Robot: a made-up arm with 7 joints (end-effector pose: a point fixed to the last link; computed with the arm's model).
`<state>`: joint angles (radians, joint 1 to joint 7).
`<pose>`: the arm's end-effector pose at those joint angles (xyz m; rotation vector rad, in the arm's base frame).
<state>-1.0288 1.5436 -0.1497 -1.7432 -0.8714 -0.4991 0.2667</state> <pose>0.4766 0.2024 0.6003 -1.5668 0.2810 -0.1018</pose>
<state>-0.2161 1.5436 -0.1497 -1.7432 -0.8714 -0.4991 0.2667</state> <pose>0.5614 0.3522 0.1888 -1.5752 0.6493 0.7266</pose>
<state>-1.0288 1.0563 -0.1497 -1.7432 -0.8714 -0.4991 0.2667</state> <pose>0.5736 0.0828 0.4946 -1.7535 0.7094 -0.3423</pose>
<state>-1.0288 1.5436 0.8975 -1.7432 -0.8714 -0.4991 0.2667</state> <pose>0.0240 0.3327 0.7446 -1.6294 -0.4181 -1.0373</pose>
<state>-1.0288 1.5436 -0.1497 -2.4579 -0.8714 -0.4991 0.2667</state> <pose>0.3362 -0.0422 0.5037 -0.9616 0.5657 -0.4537</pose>
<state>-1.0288 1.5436 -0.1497 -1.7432 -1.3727 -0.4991 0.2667</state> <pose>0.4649 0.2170 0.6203 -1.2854 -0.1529 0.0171</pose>
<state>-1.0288 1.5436 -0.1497 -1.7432 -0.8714 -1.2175 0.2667</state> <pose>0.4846 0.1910 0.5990 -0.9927 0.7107 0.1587</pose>
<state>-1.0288 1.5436 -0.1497 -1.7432 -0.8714 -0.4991 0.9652</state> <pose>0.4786 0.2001 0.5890 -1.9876 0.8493 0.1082</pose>
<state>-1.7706 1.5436 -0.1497 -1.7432 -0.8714 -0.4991 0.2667</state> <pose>0.1395 0.1232 0.8181 -1.3963 -0.0744 -0.8248</pose>
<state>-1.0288 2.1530 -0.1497 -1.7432 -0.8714 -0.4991 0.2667</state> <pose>0.2911 0.2433 0.7341 -1.2645 -0.2230 0.1778</pose>
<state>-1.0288 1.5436 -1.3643 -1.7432 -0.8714 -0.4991 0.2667</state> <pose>0.5755 0.2515 0.0491 -1.1111 0.9818 0.9538</pose>
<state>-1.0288 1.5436 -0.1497 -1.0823 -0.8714 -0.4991 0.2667</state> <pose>0.4855 0.4752 0.5560 -2.0679 -0.0435 0.2778</pose>
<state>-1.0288 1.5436 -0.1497 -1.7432 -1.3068 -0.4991 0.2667</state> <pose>0.4670 0.2156 0.6176 -1.3248 -0.0975 0.0018</pose>
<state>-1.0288 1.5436 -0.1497 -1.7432 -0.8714 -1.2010 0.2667</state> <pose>0.4845 0.1913 0.5991 -1.0066 0.7018 0.1531</pose>
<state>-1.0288 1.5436 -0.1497 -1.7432 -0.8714 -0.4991 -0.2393</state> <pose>0.4717 0.2006 0.6071 -1.2181 -0.0956 -0.2304</pose>
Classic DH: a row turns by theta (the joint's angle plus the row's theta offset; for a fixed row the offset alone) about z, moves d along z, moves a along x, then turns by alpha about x. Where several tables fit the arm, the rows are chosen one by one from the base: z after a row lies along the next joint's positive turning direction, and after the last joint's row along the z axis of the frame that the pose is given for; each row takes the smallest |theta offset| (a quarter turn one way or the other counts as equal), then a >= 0, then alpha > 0; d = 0 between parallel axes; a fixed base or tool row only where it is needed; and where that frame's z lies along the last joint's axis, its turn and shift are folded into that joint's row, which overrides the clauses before.
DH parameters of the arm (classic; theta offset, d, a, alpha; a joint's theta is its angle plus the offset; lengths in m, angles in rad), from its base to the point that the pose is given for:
base (fixed): 0 0.1887 0.0101 -1.2217
joint 1: -1.5708 0.0289 0.0063 -1.5708
joint 2: 1.2217 0.0302 0.0151 1.5708
joint 3: 1.5708 -0.3326 0.0674 -1.5708
joint 4: 0 0.0113 -0.0692 1.5708
joint 5: 0 -0.402 0.0199 -1.5708
joint 6: 0 -0.0409 -0.0101 1.5708
joint 7: -0.6843 -0.0118 -0.0033 0.9693
tool (fixed): -1.1519 0.0204 0 0

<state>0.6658 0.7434 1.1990 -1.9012 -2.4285 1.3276 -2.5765</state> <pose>0.0939 0.5781 0.1916 -2.2405 1.5512 -1.0132</pose>
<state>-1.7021 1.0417 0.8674 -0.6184 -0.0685 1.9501 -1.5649</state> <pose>0.3820 0.4605 0.6320 2.1084 -0.6806 -1.7480</pose>
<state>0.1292 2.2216 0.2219 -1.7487 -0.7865 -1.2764 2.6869</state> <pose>0.5235 0.2829 0.3966 1.3714 -0.3961 -2.0549</pose>
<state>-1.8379 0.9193 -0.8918 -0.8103 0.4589 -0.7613 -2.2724</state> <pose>0.6122 -0.0015 0.6227 -1.1227 -0.8647 -0.8372</pose>
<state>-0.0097 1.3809 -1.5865 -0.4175 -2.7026 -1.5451 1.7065</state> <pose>0.0933 0.7263 -0.0771 1.4642 -1.1129 2.0723</pose>
